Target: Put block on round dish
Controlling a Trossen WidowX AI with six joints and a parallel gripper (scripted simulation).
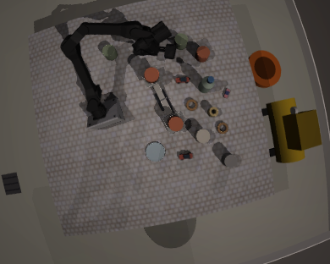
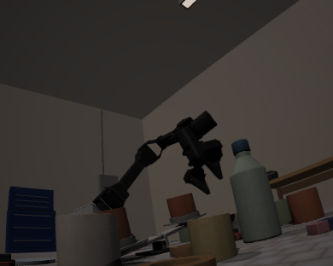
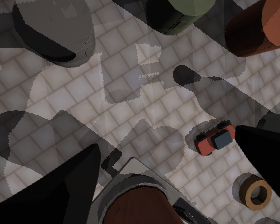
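Now: gripper tip 35 cm to the left of the orange cup and 9 cm above it. Round my gripper tip: pale blue round dish: 13 cm behind, 45 cm to the right, 14 cm below; then bottle: 20 cm ahead, 18 cm to the right, 3 cm below; then cream cylinder: 12 cm ahead, 41 cm to the right, 11 cm below.
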